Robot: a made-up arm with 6 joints.
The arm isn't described. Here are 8 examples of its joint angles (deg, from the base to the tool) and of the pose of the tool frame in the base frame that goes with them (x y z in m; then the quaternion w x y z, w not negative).
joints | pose
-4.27 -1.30 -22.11 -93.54 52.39 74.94 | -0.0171 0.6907 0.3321 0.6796 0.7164 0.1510 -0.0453
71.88 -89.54 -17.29 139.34 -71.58 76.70 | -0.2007 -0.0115 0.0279 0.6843 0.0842 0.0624 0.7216
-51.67 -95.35 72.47 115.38 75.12 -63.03 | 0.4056 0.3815 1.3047 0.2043 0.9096 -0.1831 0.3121
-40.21 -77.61 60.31 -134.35 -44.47 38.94 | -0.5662 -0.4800 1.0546 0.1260 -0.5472 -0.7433 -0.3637
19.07 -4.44 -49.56 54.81 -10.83 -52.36 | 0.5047 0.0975 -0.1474 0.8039 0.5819 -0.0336 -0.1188
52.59 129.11 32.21 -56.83 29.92 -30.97 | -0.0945 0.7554 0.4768 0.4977 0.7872 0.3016 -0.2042
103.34 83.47 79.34 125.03 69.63 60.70 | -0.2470 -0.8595 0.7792 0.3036 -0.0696 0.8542 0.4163
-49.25 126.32 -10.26 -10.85 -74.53 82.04 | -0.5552 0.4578 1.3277 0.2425 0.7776 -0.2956 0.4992
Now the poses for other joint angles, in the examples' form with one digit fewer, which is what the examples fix.
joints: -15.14 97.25 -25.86 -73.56 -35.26 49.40
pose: -0.658 0.645 0.548 0.604 0.663 0.317 0.309
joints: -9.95 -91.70 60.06 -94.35 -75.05 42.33
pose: -0.242 0.306 1.153 0.163 0.948 0.246 0.117
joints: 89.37 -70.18 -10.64 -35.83 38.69 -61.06
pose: -0.466 0.524 0.192 0.363 0.138 0.067 0.919
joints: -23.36 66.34 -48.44 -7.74 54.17 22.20
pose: -1.032 0.027 0.700 0.017 0.542 0.579 0.609
